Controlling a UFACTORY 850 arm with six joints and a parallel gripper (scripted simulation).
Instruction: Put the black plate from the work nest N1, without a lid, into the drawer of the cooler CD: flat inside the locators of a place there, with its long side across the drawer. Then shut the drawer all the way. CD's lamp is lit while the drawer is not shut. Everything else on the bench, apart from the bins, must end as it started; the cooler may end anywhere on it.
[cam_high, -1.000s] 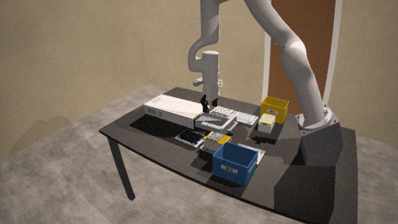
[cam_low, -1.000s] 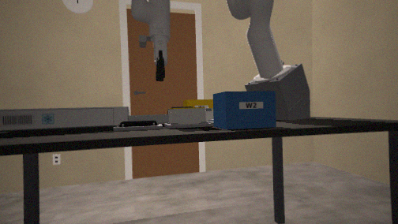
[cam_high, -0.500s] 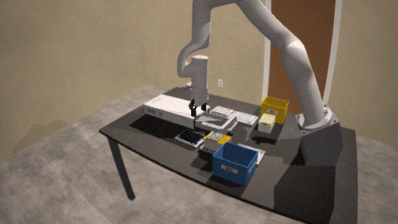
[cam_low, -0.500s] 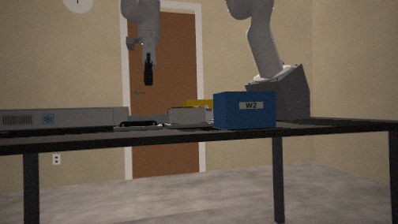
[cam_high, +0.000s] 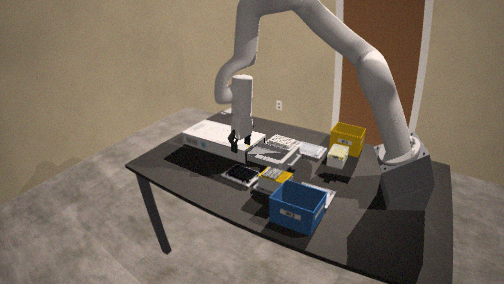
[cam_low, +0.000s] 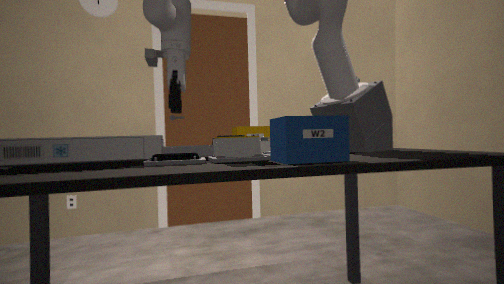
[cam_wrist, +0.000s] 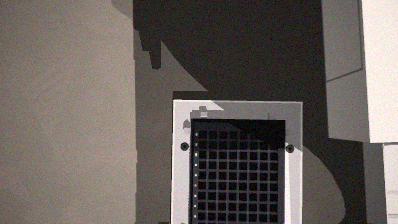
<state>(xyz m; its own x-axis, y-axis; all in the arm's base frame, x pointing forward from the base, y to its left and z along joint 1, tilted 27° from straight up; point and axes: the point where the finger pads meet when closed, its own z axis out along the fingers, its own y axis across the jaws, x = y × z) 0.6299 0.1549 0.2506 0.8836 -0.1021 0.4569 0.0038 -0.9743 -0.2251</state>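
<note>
The black plate lies 14 cm below my hand. Also, from my hand: drawer: 3 cm behind, 19 cm to the right, 12 cm below; then yellow-framed rack: 18 cm behind, 1 cm to the right, 11 cm below; then work nest N1: 16 cm below.
</note>
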